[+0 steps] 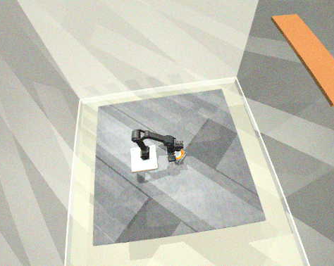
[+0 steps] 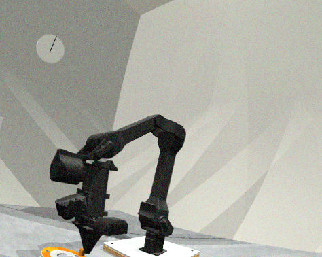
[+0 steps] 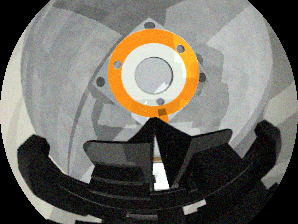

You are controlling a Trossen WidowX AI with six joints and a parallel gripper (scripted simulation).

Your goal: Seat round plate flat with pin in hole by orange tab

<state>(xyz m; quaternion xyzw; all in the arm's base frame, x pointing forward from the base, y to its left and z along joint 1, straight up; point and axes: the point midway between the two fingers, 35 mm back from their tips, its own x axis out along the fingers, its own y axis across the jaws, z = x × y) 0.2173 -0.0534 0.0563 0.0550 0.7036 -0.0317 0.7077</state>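
Now: gripper tip 5 cm short of the grey square base, 2 cm above it and 1 cm to the left of it. The rest, counted from my gripper tip: round orange plate (3 cm ahead, 1 cm to the right).
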